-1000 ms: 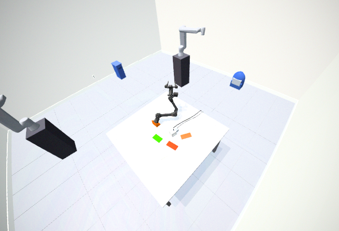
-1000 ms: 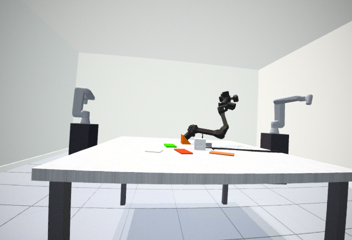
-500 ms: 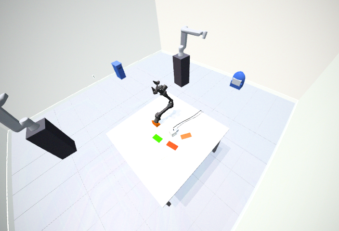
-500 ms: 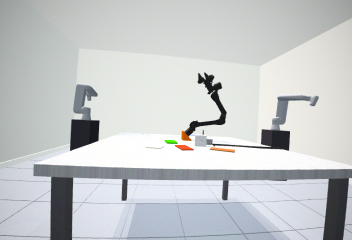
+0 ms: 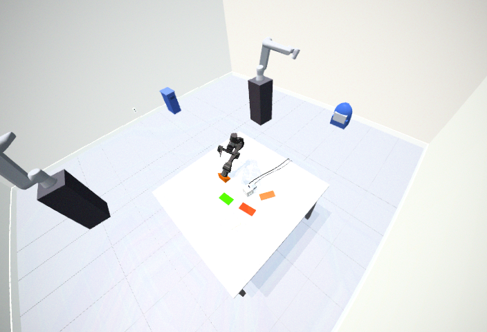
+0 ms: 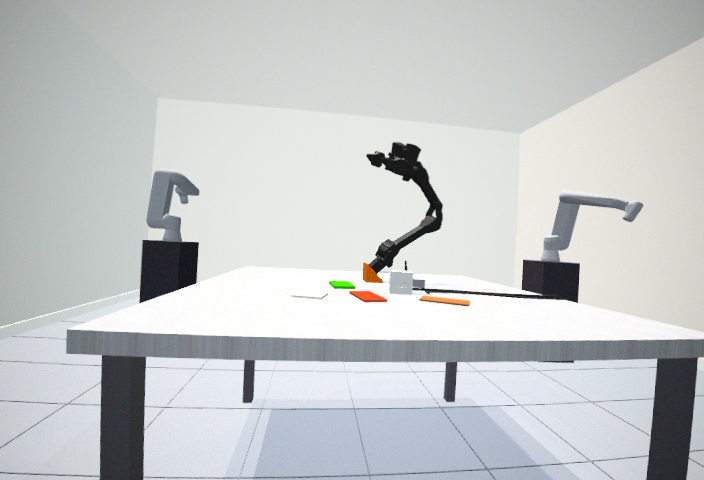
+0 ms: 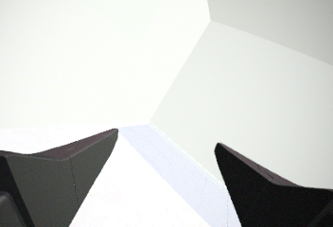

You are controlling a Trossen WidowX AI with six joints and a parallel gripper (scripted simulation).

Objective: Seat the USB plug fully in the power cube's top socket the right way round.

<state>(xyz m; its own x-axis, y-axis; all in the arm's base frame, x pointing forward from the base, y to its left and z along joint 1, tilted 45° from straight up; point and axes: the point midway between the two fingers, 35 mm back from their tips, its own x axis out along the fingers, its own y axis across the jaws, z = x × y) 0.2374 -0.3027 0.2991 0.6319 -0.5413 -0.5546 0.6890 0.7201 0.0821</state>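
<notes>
The USB plug lies 410 mm below my gripper tip, 130 mm to the left of it and 90 mm ahead of it. Also, from my gripper tip: green tile (490 mm below, 100 mm to the right, 10 mm ahead); thin white tile (490 mm below, 250 mm ahead, 180 mm to the right); red-orange tile (490 mm below, 230 mm ahead, 10 mm to the right).
</notes>
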